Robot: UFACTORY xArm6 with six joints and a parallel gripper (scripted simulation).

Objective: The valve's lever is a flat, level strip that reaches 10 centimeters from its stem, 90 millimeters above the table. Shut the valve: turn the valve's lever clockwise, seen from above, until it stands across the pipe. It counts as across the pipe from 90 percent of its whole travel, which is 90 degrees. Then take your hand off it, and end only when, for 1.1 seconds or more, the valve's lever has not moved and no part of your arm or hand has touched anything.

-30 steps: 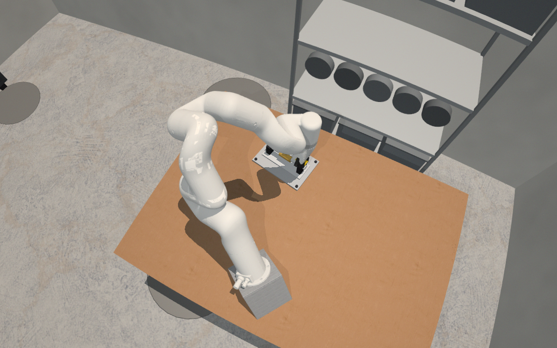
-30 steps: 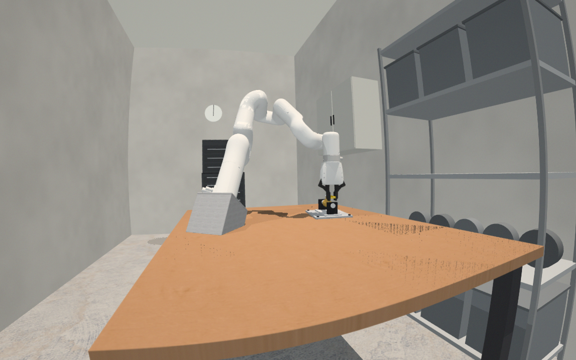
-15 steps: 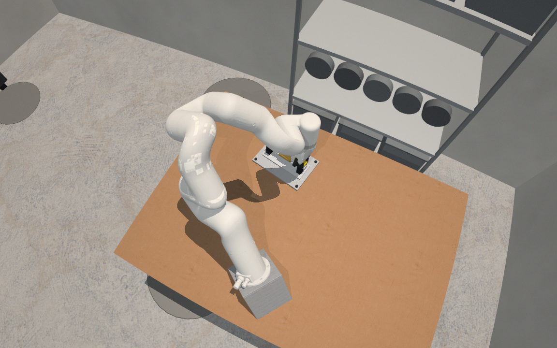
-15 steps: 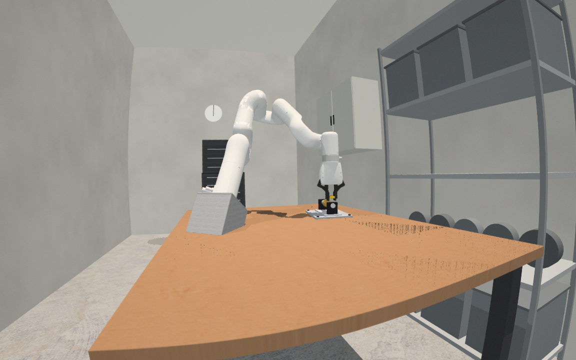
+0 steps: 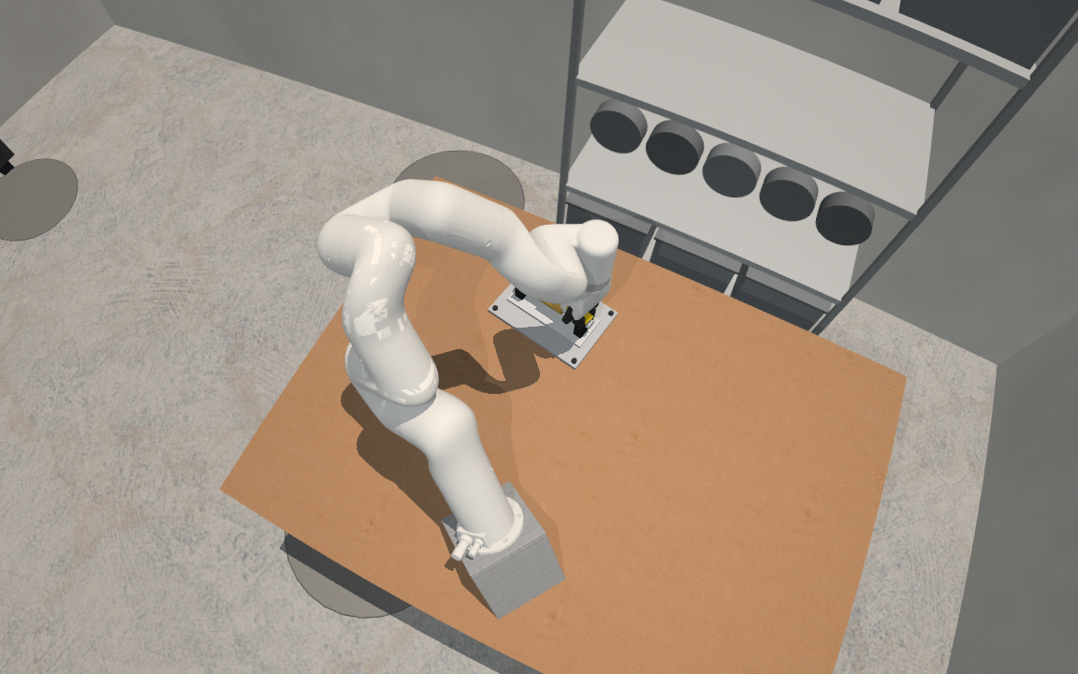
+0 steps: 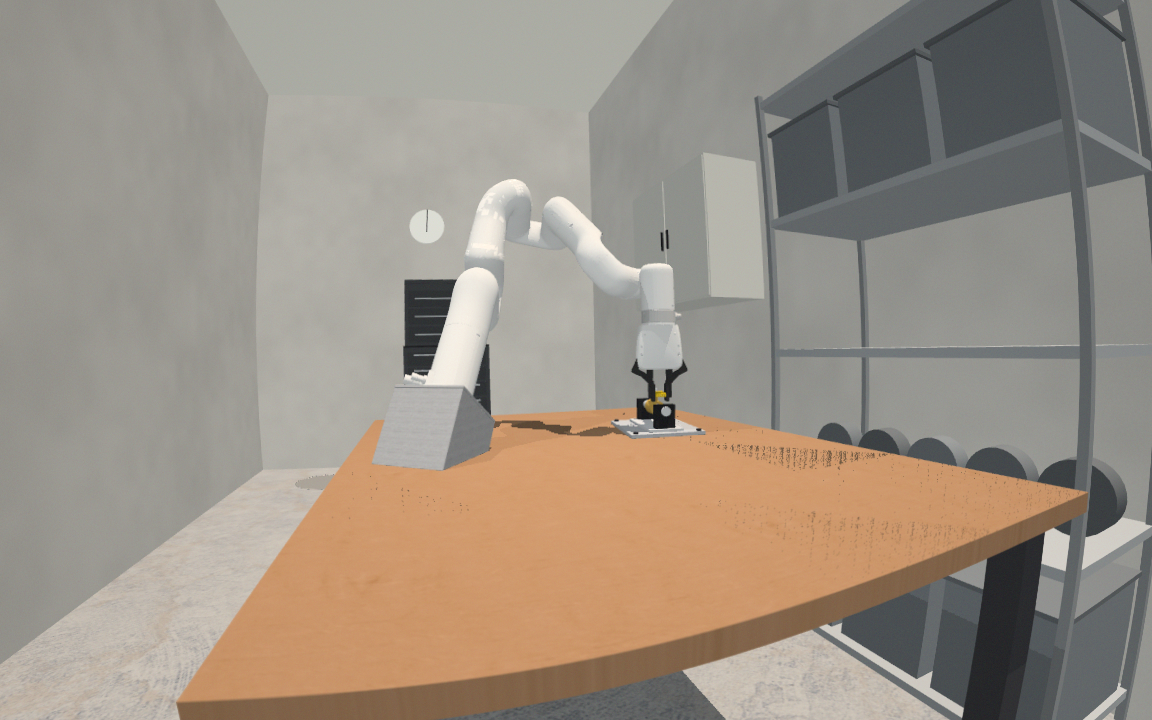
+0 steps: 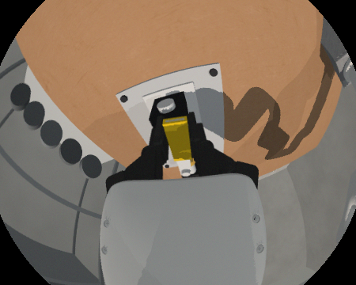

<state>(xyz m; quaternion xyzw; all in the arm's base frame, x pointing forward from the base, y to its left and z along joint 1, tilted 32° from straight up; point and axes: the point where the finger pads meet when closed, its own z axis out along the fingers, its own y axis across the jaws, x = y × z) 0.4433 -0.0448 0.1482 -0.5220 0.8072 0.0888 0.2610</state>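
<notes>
The valve lever lies 10 mm ahead of my hand and 40 mm to the left of it.
</notes>
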